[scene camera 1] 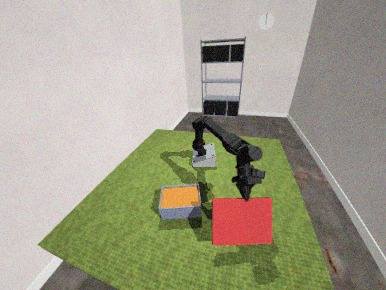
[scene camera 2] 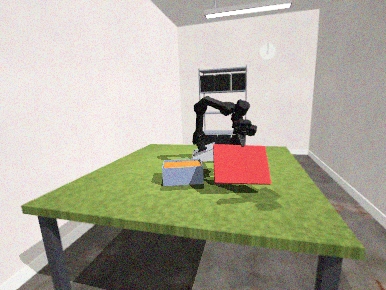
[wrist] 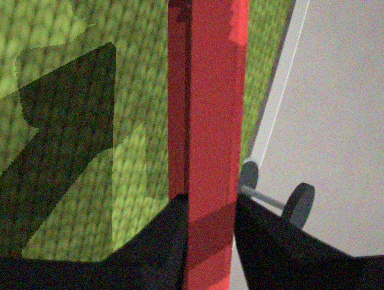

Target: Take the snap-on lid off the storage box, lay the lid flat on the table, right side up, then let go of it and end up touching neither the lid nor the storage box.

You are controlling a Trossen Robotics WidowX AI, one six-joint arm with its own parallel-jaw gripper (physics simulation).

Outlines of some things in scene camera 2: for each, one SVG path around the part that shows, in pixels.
A red lid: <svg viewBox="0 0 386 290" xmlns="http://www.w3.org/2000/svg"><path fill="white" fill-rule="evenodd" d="M213 144L214 183L271 184L265 146L244 145L242 147L241 145Z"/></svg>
A blue-grey storage box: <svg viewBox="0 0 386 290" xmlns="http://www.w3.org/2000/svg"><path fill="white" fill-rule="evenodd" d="M201 159L164 160L162 167L163 186L204 184Z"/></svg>
